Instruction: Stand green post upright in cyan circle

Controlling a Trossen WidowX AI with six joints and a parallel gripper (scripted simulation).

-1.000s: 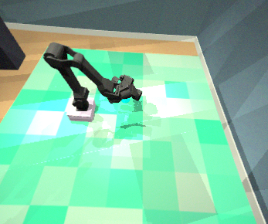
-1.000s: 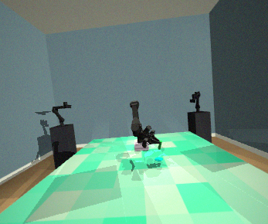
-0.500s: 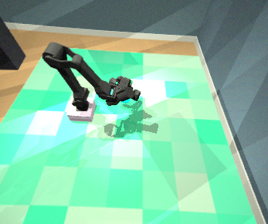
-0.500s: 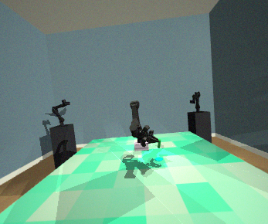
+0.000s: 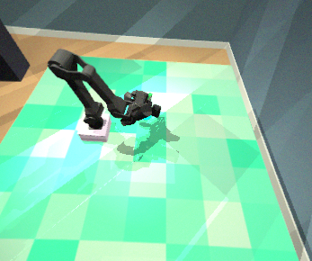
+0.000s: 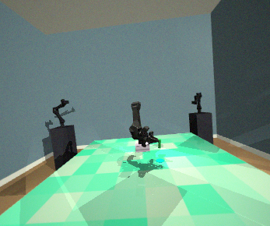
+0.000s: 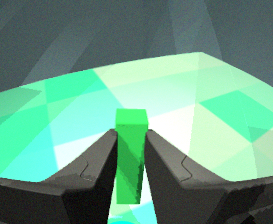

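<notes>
My gripper tip is now 2 cm past the cyan circle and 16 cm above it. Also, from my gripper tip: green post: 2 cm below.
</notes>
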